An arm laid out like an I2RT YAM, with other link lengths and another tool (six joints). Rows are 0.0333 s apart.
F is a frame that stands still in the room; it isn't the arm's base.
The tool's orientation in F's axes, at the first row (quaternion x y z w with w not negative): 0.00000 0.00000 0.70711 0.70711
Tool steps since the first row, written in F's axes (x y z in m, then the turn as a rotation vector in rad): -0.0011 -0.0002 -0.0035 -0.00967 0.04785 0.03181; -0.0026 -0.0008 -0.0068 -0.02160 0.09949 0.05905; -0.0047 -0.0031 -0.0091 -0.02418 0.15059 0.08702; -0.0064 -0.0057 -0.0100 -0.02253 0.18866 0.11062; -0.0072 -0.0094 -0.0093 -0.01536 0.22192 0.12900; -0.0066 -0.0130 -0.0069 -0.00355 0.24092 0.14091; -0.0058 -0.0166 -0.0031 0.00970 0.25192 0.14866; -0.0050 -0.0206 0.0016 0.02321 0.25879 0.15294; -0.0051 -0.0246 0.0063 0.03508 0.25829 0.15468; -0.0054 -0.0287 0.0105 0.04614 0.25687 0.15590
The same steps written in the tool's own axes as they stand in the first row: -0.0002 0.0011 -0.0035 0.04785 0.00967 0.03181; -0.0008 0.0026 -0.0068 0.09949 0.02160 0.05905; -0.0031 0.0047 -0.0091 0.15059 0.02418 0.08702; -0.0057 0.0064 -0.0100 0.18866 0.02253 0.11062; -0.0094 0.0072 -0.0093 0.22192 0.01536 0.12900; -0.0130 0.0066 -0.0069 0.24092 0.00355 0.14091; -0.0166 0.0058 -0.0031 0.25192 -0.00970 0.14866; -0.0206 0.0050 0.0016 0.25879 -0.02321 0.15294; -0.0246 0.0051 0.0063 0.25829 -0.03508 0.15468; -0.0287 0.0054 0.0105 0.25687 -0.04614 0.15590
